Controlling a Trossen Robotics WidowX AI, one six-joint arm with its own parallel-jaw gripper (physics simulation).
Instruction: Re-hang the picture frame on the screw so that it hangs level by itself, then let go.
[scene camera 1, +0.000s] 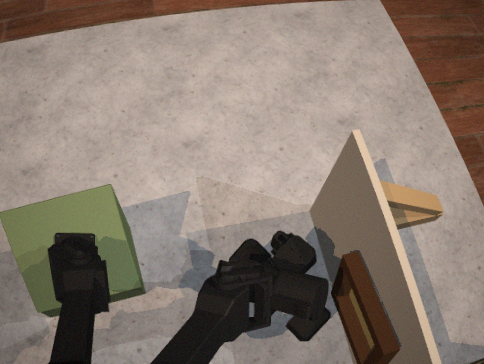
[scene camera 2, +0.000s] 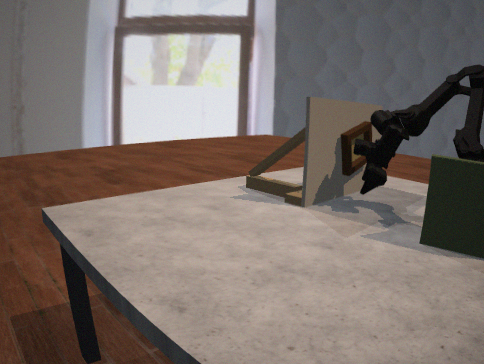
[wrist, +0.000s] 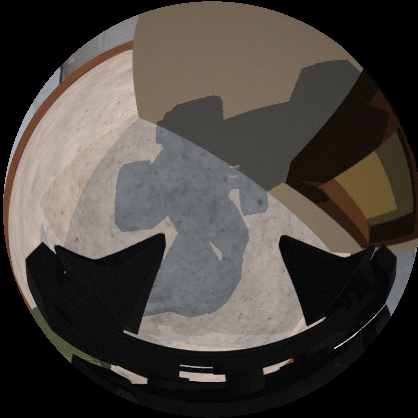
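Pixels of known places: gripper, between the fingertips: (scene camera 2: 362, 186) (wrist: 224, 241); arm's base, origin of its link: (scene camera 1: 75, 251) (scene camera 2: 469, 185).
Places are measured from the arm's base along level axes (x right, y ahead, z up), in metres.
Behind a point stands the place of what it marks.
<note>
The brown picture frame (scene camera 1: 369, 295) @[x 0.122, y 0.436, z 0.081 m] (scene camera 2: 346, 155) @[x 0.067, y 0.426, z 0.000 m] (wrist: 340, 132) is against the front of the upright beige board (scene camera 1: 345, 185) @[x -0.055, y 0.434, z 0.076 m] (scene camera 2: 322, 135) @[x -0.036, y 0.437, z 0.060 m] (wrist: 240, 50). In the second scene view it looks tilted against the board's edges, its right side higher. The screw does not show. My gripper (scene camera 1: 304, 290) @[x 0.074, y 0.361, z -0.083 m] (scene camera 2: 364, 167) (wrist: 224, 241) @[x 0.074, y 0.361, z -0.083 m] is open and empty, in front of the board and beside the frame. In the wrist view the frame is at the right, beyond the right finger, outside the gap between the fingers. The gripper covers part of the frame in the second scene view.
A green block (scene camera 1: 95, 210) @[x -0.053, y 0.042, z 0.041 m] (scene camera 2: 452, 200) @[x -0.076, y 0.011, z -0.026 m] (wrist: 60, 335) stands behind the gripper, on the side away from the board, with part of the arm above it in the first scene view. Wooden struts (scene camera 1: 415, 195) @[x -0.067, y 0.604, z -0.014 m] (scene camera 2: 277, 155) @[x -0.076, y 0.577, z -0.014 m] brace the board's back. The arm casts shadows on board and table.
</note>
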